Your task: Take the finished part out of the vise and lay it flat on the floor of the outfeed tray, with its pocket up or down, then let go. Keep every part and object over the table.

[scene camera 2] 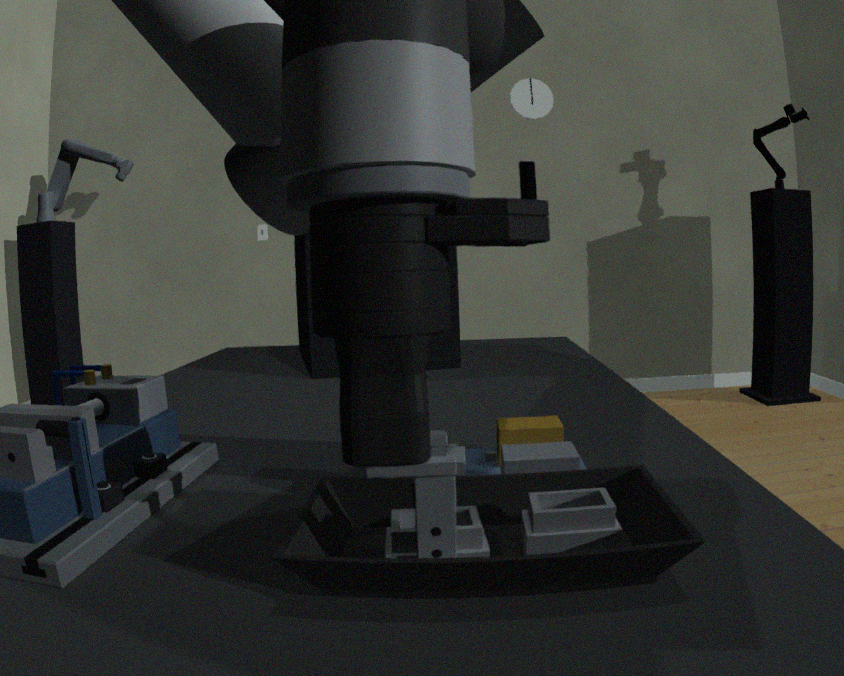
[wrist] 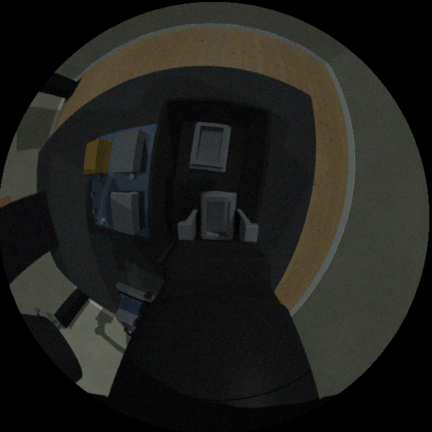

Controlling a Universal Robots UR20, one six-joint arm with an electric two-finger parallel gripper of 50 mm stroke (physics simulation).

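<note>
The finished part, a grey flanged block, is inside the dark outfeed tray, pocket up and looking level. My gripper is shut on it, one finger on each side. The near finger hides part of it in the scene view. Whether its underside touches the tray floor is hidden by the front wall. Another grey part lies pocket up in the same tray, apart from the held one. The vise stands to the left in the scene view.
Beside the tray, a blue plate bears a grey block, a second grey block and a yellow block. The tray's sloping walls surround the fingers.
</note>
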